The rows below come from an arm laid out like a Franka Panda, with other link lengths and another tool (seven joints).
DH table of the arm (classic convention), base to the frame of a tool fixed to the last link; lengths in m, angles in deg. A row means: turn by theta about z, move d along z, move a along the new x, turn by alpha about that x. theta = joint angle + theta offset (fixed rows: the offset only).
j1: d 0.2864, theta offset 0, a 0, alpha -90
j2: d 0, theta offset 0, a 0, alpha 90
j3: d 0.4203, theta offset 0, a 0.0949, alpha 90
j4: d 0, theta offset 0, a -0.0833, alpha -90
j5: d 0.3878, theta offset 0, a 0, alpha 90
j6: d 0, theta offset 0, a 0.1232, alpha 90
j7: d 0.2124, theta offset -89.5, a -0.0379, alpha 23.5
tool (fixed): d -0.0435, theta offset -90, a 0, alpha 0
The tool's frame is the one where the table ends.
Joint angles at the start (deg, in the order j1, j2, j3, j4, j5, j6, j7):
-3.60 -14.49 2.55 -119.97 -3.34 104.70 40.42
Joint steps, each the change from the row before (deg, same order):
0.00 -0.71 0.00 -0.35 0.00 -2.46 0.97
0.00 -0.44 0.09 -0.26 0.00 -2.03 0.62
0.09 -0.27 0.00 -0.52 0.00 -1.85 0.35
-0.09 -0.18 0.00 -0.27 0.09 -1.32 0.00
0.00 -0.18 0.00 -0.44 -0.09 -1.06 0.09
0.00 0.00 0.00 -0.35 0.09 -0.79 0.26
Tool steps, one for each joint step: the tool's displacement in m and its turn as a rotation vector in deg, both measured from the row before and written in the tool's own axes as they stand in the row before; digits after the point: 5 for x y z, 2 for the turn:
0.00795 -0.00795 0.00531 0.90 1.55 1.48
0.00593 -0.00550 0.00526 0.95 1.33 1.02
0.00403 -0.00502 0.00814 1.21 1.53 0.80
0.00212 -0.00412 0.00488 0.78 1.10 0.45
0.00168 -0.00359 0.00562 0.86 0.90 0.45
0.00073 -0.00193 0.00536 0.55 0.89 0.51

